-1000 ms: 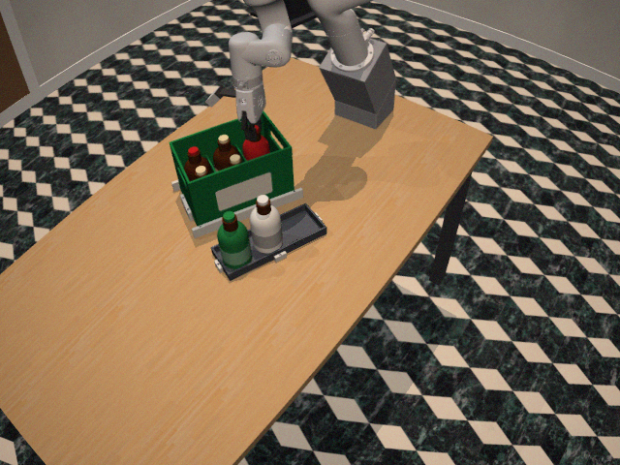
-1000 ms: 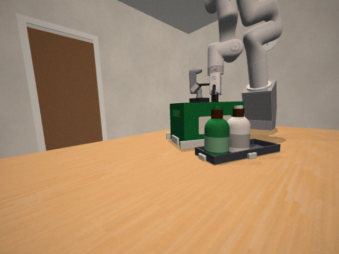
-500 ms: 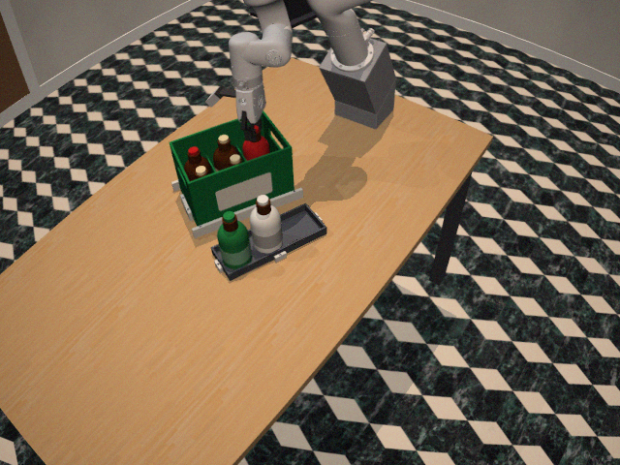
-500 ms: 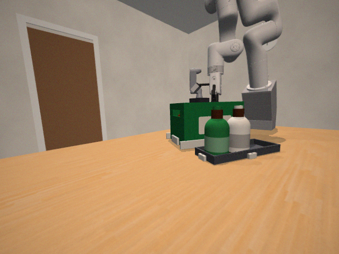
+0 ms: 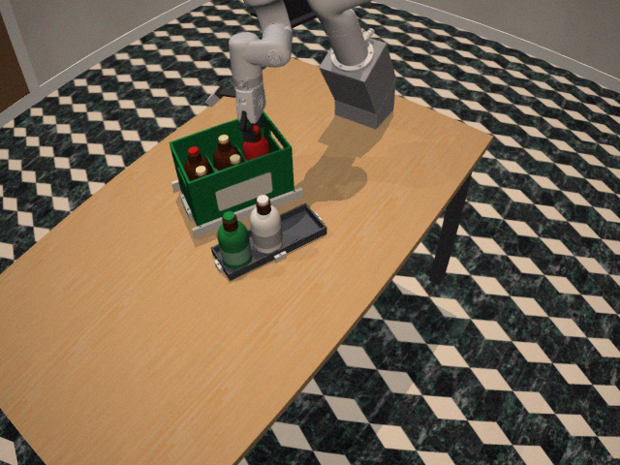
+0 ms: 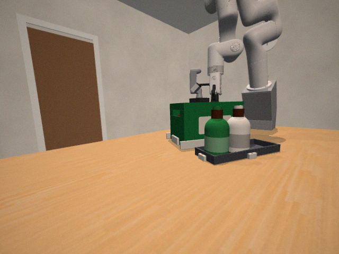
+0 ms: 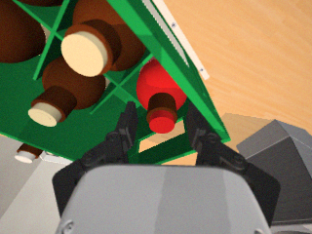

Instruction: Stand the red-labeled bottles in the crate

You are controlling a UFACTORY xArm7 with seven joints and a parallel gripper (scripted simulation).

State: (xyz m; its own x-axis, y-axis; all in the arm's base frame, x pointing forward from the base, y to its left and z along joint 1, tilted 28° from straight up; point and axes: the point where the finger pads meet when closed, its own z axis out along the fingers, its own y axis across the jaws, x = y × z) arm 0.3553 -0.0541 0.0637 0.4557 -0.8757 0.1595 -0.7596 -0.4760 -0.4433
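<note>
My gripper is now 7 cm above the red-labeled bottle. The rest, counted from my hand: green crate 10 cm ahead, 8 cm below, 1 cm to the left; tray 22 cm to the left, 16 cm ahead, 15 cm below; white bottle 21 cm to the left, 16 cm ahead, 8 cm below.
</note>
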